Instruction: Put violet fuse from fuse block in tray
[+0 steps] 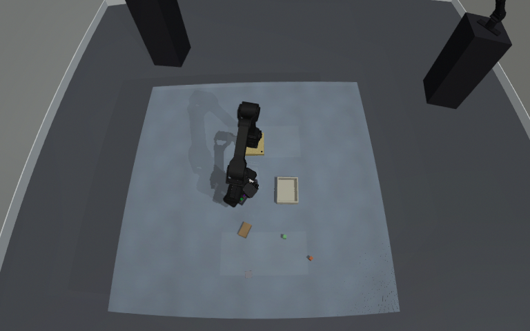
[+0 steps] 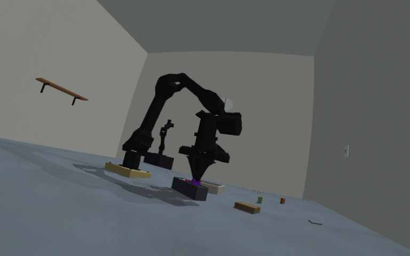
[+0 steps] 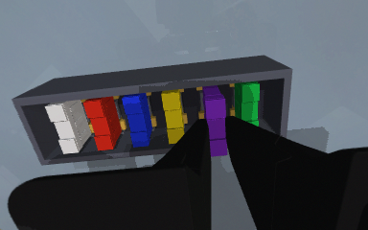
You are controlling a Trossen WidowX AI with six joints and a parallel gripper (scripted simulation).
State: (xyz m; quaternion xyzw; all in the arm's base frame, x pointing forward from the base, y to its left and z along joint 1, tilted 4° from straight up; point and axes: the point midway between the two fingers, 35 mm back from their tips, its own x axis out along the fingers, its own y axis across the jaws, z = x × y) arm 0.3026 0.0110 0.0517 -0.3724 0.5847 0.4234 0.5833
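My gripper tip is 2 cm short of the green fuse, 1 cm to the left of it and 2 cm above it. Round my gripper tip: yellow fuse 2 cm behind, 1 cm to the left, 2 cm below; then violet fuse 1 cm below; then blue fuse 4 cm behind, 2 cm to the left, 2 cm below.
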